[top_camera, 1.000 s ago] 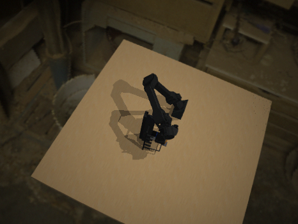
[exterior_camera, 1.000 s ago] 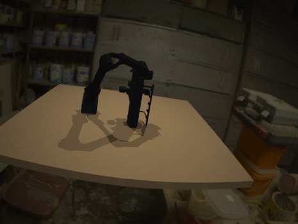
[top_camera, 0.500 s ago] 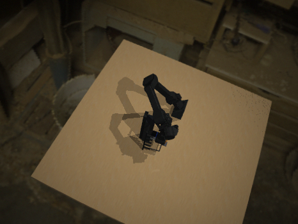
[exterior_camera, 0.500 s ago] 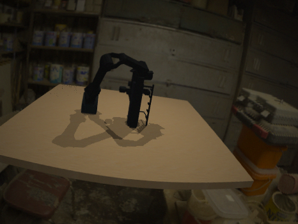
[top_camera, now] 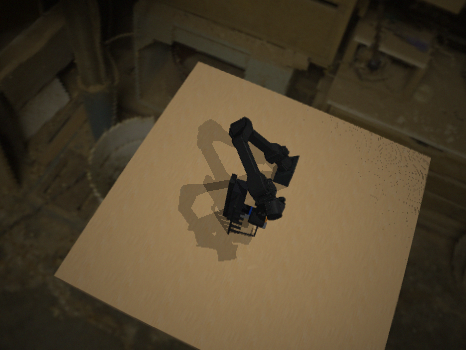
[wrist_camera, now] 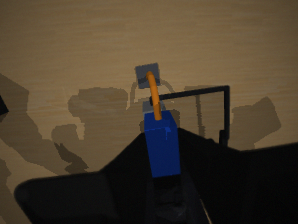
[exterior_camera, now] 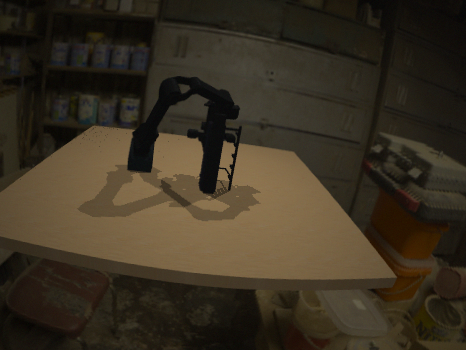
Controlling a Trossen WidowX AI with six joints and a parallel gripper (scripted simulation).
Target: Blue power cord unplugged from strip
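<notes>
Right now my gripper tip is 3 cm to the left of the blue plug.
</notes>
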